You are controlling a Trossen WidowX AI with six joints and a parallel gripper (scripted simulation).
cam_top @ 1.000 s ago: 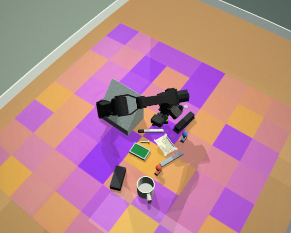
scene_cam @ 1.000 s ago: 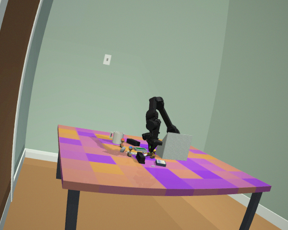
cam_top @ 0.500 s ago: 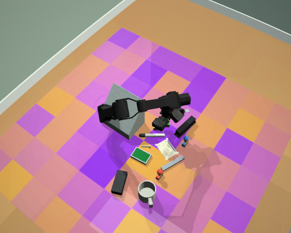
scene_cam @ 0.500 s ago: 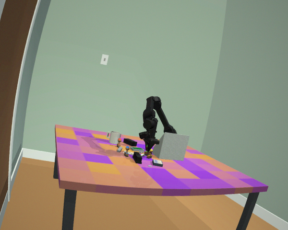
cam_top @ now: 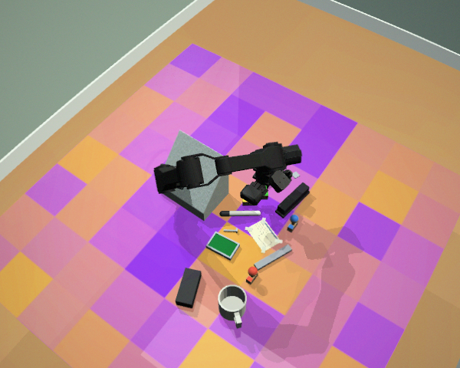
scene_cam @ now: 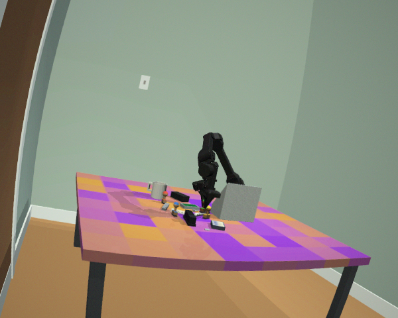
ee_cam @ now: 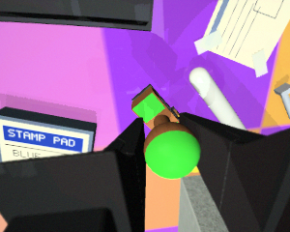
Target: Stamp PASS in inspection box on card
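Now: gripper tip 40 mm past the yellow-knobbed stamp, 40 mm above it and 20 mm to the left of it. The rest, counted from my gripper tip: green-knobbed stamp right at my gripper tip; long black block 90 mm ahead, 50 mm to the left, 50 mm below; white marker 80 mm to the right, 60 mm behind, 50 mm below.
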